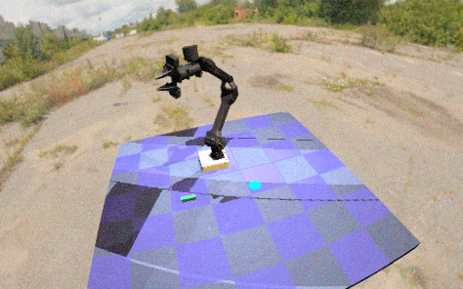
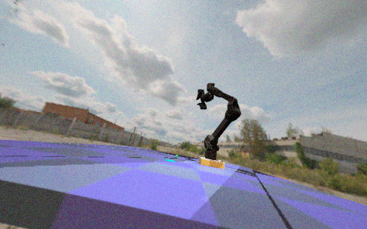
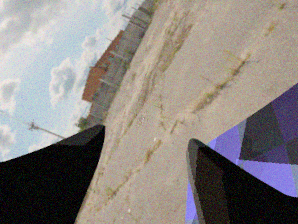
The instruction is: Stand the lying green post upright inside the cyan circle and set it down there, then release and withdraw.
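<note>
My gripper tip is 10 cm short of the green post, 2 cm to the right of it and 51 cm above it. Also, from my gripper tip: cyan circle: 13 cm ahead, 34 cm to the left, 52 cm below.
</note>
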